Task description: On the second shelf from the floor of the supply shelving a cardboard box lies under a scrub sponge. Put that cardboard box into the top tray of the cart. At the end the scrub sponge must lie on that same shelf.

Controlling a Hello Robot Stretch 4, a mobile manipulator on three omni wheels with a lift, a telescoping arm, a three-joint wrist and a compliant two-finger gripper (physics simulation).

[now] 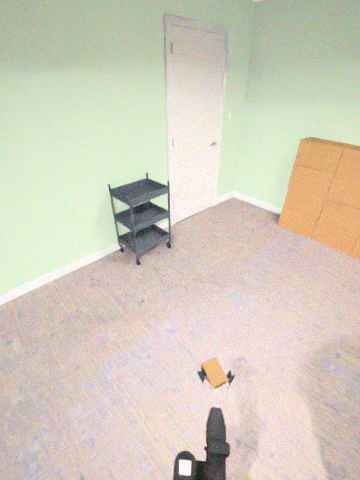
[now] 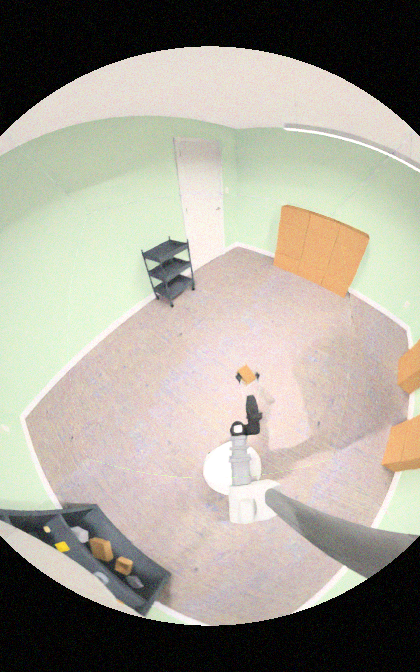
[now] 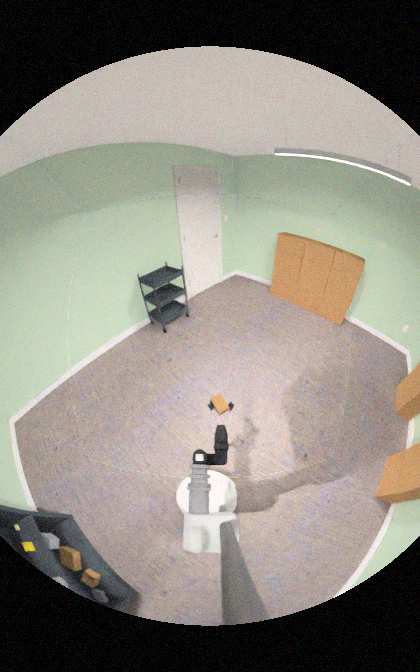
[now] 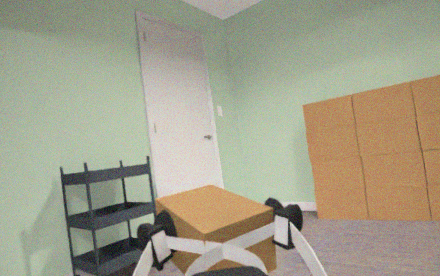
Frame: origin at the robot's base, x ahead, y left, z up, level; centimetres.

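Where they show: gripper, fingertip midpoint: (image 1: 216,369) (image 4: 220,221).
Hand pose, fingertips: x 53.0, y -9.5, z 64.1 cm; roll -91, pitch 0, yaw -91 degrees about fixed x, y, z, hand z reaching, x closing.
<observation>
After its pixels a point has its place.
My gripper (image 1: 215,377) (image 2: 247,376) (image 3: 220,405) (image 4: 220,221) @(x 53.0, y -9.5, z 64.1 cm) is shut on an orange-brown cardboard box (image 1: 215,372) @(x 50.8, y -9.0, z 66.1 cm) (image 2: 246,374) (image 3: 219,403) (image 4: 212,212) @(x 49.2, y -8.9, z 65.8 cm), held in the air between both finger pads and turned at an angle. The dark grey three-tier cart stands by the green wall, left of the door, some distance beyond the gripper; its top tray (image 1: 140,191) @(x 217.8, y 59.1, z 63.6 cm) (image 2: 166,250) (image 3: 161,276) (image 4: 107,175) @(x 193.7, y 51.3, z 66.3 cm) looks empty. A small yellow block (image 2: 62,546) (image 3: 28,546), seemingly the scrub sponge, lies on a shelf of the dark supply shelving (image 2: 159,582) (image 3: 125,596) at the lower left.
A white door (image 1: 195,120) @(x 295.4, y 10.1, z 118.9 cm) (image 4: 177,110) @(x 291.8, y 13.3, z 116.9 cm) is right of the cart. A large stack of brown boxes (image 1: 320,195) @(x 255.7, y -132.9, z 52.5 cm) (image 2: 320,250) (image 3: 317,277) (image 4: 370,155) @(x 246.2, y -143.5, z 51.5 cm) stands against the adjoining wall. More brown boxes (image 2: 407,445) (image 3: 402,472) stand at the right edge. Floor lies between the gripper and the cart.
</observation>
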